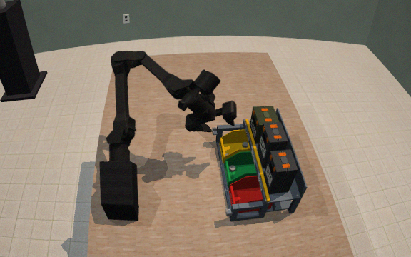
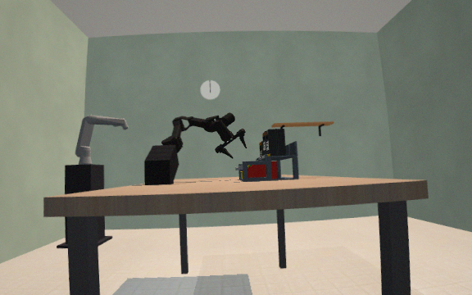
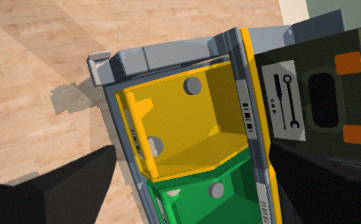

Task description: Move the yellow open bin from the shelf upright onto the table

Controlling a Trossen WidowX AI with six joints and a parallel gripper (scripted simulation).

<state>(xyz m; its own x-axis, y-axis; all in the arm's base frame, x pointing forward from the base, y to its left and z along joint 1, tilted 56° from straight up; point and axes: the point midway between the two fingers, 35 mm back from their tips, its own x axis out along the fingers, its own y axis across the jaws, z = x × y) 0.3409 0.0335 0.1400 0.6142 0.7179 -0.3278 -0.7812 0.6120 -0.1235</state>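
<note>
The yellow bin is 130 mm below my hand and 90 mm ahead of it. Also, from my hand: red bin (220 mm to the right, 130 mm below, 100 mm ahead); yellow rail (130 mm ahead, 110 mm to the right, 60 mm below); green bin (130 mm below, 110 mm to the right, 90 mm ahead).
</note>
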